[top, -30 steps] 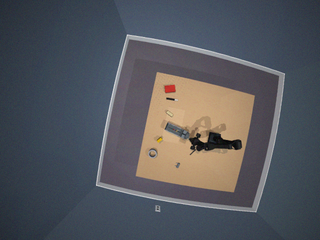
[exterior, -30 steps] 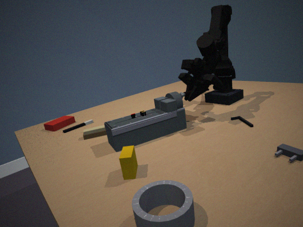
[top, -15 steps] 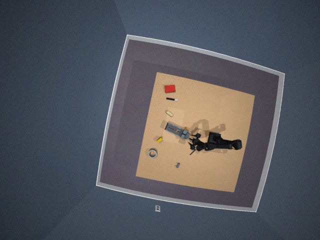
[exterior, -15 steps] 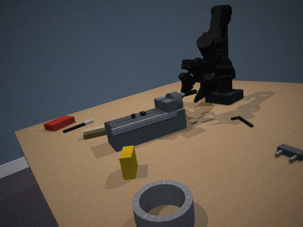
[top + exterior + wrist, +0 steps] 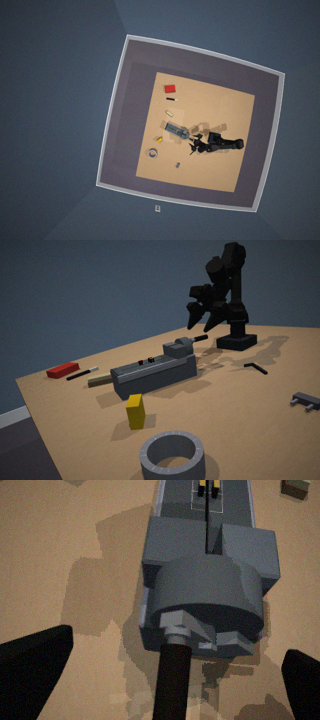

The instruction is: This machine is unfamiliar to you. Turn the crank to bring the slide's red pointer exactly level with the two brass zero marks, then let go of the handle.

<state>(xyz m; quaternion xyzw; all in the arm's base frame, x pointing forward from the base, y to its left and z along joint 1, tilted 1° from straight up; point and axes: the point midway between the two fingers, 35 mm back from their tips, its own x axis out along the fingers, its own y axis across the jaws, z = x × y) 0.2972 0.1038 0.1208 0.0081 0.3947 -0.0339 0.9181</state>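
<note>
Now: the black crank handle 30 mm below my gripper tip and 20 mm behind it. From my gripper tip the other things lie so: black hex key (140 mm below, 130 mm behind, 120 mm to the left); then red pointer (200 mm ahead, 60 mm below, 30 mm to the right); then yellow block (300 mm ahead, 140 mm to the left, 110 mm below).
</note>
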